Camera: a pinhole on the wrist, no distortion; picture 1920 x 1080 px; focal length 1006.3 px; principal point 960.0 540.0 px. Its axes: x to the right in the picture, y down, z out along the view. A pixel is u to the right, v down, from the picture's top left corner.
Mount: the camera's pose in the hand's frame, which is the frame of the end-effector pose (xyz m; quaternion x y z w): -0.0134 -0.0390 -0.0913 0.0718 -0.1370 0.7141 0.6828
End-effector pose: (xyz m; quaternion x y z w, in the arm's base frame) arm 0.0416 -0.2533 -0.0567 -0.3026 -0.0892 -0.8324 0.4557
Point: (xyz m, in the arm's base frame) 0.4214 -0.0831 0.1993
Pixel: 1785 653
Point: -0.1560 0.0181 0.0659
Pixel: 242 587
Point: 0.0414 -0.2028 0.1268
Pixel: 1198 87
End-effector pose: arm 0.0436 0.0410 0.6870 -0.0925 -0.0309 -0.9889 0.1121
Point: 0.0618 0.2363 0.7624
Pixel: 585 622
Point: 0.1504 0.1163 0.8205
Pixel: 1257 769
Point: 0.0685 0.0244 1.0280
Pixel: 1467 272
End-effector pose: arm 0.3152 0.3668 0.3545 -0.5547 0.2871 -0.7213 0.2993
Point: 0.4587 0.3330 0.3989
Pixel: 1477 250
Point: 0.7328 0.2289 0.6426
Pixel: 1179 43
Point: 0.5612 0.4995 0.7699
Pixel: 531 216
